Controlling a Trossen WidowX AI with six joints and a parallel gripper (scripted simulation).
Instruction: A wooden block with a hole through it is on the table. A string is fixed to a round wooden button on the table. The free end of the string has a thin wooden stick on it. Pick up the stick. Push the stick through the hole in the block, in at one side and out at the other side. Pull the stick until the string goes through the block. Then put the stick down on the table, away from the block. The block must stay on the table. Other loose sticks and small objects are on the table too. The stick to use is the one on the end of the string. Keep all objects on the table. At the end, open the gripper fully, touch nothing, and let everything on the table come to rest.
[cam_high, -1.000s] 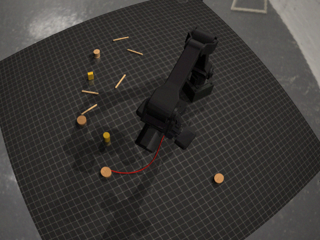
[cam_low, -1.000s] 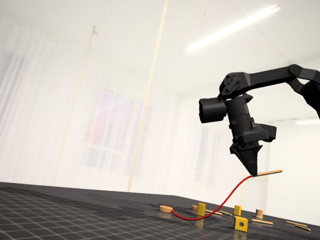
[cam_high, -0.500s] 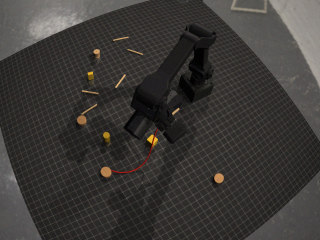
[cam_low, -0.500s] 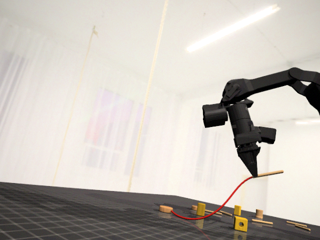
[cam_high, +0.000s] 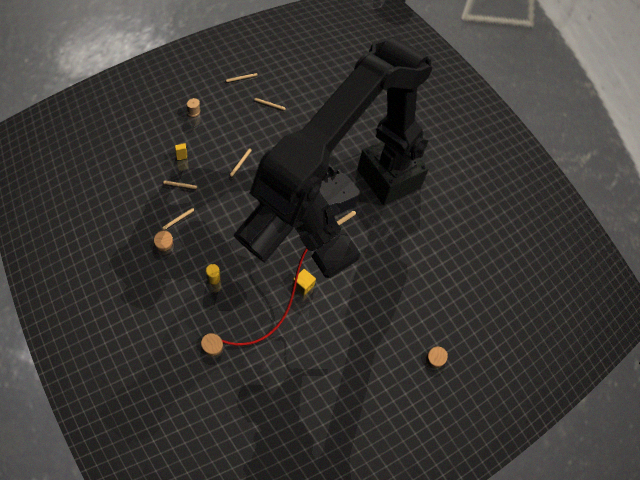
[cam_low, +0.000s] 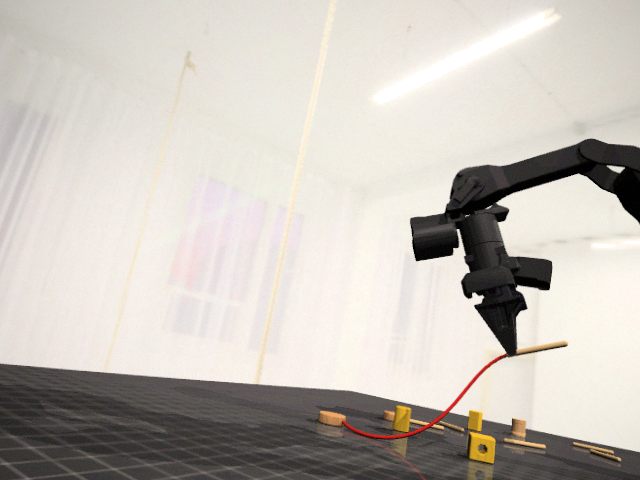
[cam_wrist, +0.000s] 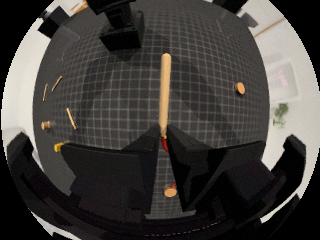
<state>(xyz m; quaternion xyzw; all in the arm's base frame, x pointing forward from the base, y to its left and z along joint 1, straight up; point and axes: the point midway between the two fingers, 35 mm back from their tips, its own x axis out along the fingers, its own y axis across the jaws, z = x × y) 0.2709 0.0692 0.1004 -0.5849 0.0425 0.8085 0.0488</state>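
The yellow cylinder lies 160 mm ahead of my gripper tip, 120 mm below it and 100 mm to the right of it. Also, from my gripper tip: round wooden button: 240 mm ahead, 130 mm below, 10 mm to the left; thin wooden stick: 10 mm behind, 10 mm above.
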